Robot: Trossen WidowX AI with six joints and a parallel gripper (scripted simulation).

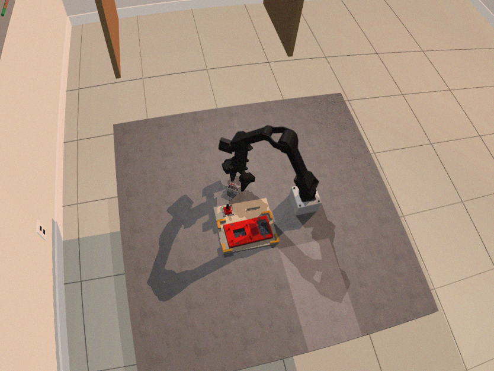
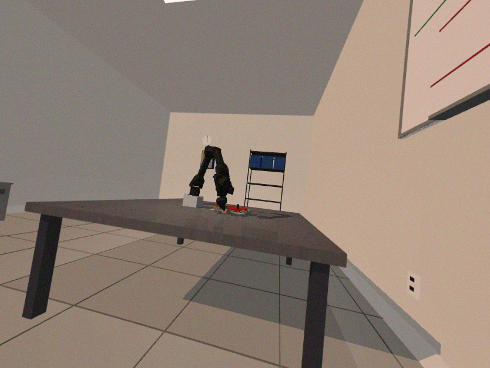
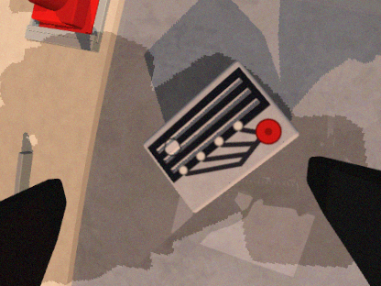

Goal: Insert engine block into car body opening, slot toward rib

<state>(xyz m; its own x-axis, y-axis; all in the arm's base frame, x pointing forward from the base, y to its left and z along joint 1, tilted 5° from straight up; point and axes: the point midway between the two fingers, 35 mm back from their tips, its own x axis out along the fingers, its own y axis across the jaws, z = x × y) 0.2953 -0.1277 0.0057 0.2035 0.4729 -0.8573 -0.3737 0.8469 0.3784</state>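
Now: the engine block 2 cm ahead of my gripper tip and 3 cm below it. Round my gripper tip: black stick (6 cm ahead, 10 cm to the left).
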